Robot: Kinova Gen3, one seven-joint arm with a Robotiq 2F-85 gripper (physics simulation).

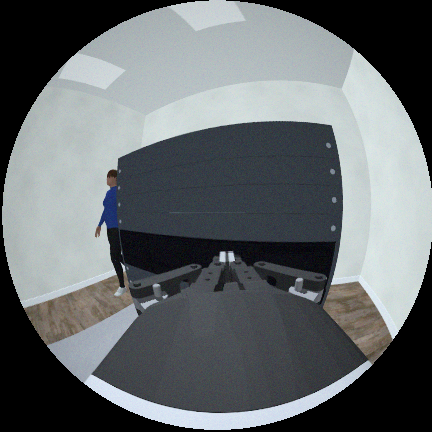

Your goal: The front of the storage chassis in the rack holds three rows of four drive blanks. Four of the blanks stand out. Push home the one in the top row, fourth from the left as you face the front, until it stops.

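Frame: origin at the arm's base, x ahead, y left, z up, level; centimetres.
Seen in the pictures: gripper, between the fingertips: [226, 259].
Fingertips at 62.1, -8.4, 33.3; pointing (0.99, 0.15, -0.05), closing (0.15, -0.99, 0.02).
A point is followed by its place in that frame, as x, y, z.
The rack [225, 185] {71.0, -7.2, 42.0} stands ahead, its upper part covered by dark grey panels with round screws along both sides. Below the panels is a dark opening. My gripper [226, 259] {62.1, -8.4, 33.3} is shut with nothing between its fingers, and its pale fingertips show against the dark opening, below the lowest panel's edge. The storage chassis front and its drive blanks cannot be made out; the gripper and its wide dark body hide the lower part of the rack. I cannot tell how far the fingertips are from the rack.
A person [112, 210] in a blue top and black trousers stands at the left, partly behind the rack's left edge. A light grey surface [95, 345] {55.8, 38.4, -9.7} shows at the lower left. Wooden floor [75, 317] and pale walls [70, 190] lie around the rack.
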